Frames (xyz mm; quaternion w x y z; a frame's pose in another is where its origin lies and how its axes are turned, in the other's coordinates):
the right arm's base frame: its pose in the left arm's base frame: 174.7 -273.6 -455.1 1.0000 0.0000 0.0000 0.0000
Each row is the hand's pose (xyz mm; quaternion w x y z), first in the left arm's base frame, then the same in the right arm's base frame.
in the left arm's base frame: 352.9 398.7 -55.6 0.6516 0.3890 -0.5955 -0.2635
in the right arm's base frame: 178.2 672.3 399.5 0.6516 0.3890 -0.5955 -0.2635
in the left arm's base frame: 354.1 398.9 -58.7 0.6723 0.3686 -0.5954 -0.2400
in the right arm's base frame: 179.4 672.5 396.4 0.6723 0.3686 -0.5954 -0.2400
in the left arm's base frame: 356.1 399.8 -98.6 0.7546 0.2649 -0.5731 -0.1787
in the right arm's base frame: 181.4 673.4 356.5 0.7546 0.2649 -0.5731 -0.1787
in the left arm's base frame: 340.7 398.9 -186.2 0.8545 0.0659 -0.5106 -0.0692
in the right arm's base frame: 166.0 672.5 268.9 0.8545 0.0659 -0.5106 -0.0692
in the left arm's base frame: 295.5 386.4 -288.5 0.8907 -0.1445 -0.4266 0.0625
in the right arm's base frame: 120.8 660.0 166.6 0.8906 -0.1445 -0.4266 0.0625
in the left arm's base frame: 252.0 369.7 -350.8 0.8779 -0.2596 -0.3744 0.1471
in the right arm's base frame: 77.3 643.3 104.3 0.8779 -0.2596 -0.3744 0.1471
